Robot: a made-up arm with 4 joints. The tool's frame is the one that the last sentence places.
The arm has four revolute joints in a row. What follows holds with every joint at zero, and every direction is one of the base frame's.
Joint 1 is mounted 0.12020 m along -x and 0.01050 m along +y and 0.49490 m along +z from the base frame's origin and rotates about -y.
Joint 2 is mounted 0.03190 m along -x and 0.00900 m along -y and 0.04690 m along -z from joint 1 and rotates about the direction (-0.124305, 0.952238, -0.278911).
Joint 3 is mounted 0.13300 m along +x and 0.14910 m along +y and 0.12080 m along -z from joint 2 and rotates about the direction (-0.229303, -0.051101, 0.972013).
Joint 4 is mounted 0.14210 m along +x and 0.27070 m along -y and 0.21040 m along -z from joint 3 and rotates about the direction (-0.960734, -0.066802, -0.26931).
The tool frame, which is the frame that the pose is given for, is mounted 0.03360 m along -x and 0.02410 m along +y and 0.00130 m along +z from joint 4; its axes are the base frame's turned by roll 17.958, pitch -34.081 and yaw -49.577 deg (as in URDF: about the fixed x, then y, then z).
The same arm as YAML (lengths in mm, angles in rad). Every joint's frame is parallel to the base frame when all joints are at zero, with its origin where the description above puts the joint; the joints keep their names.
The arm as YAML. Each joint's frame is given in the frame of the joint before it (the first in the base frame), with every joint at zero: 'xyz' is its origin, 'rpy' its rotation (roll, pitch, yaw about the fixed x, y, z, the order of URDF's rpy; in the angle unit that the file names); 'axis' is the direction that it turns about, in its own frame. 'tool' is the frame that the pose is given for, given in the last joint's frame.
units:
  length: mm
  angle: rad
joints:
  - name: joint 1
    type: revolute
    origin:
      xyz: [-120.2, 10.5, 494.9]
      rpy: [0.0, 0.0, 0.0]
    axis: "-y"
  - name: joint 2
    type: revolute
    origin:
      xyz: [-31.9, -9.0, -46.9]
      rpy: [0.0, 0.0, 0.0]
    axis: [-0.124305, 0.952238, -0.278911]
  - name: joint 3
    type: revolute
    origin:
      xyz: [133.0, 149.1, -120.8]
      rpy: [0.0, 0.0, 0.0]
    axis: [-0.229303, -0.051101, 0.972013]
  - name: joint 4
    type: revolute
    origin:
      xyz: [142.1, -270.7, -210.4]
      rpy: [0.0, 0.0, 0.0]
    axis: [-0.960734, -0.066802, -0.26931]
tool:
  origin:
    xyz: [-33.6, 24.1, 1.3]
    rpy: [0.3134, -0.5948, -0.8653]

